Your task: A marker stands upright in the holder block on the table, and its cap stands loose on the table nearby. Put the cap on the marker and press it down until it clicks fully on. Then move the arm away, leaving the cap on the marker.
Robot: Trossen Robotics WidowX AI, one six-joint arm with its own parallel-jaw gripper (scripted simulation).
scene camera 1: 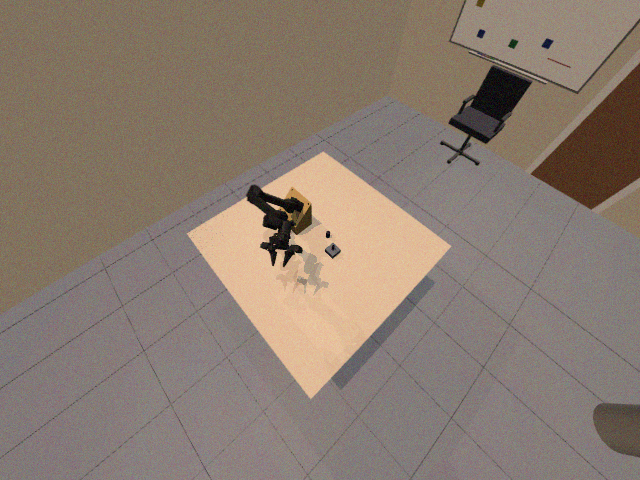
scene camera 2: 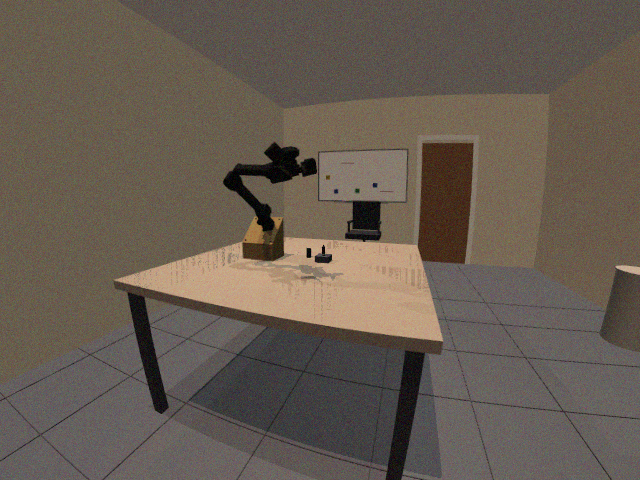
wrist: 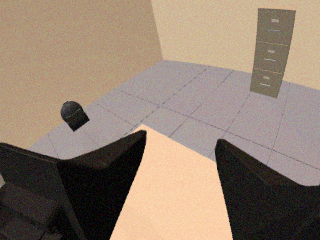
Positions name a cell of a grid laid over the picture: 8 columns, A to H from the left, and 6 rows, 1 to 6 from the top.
I see my gripper (scene camera 2: D3).
My gripper is seen too in the wrist view (wrist: E4).
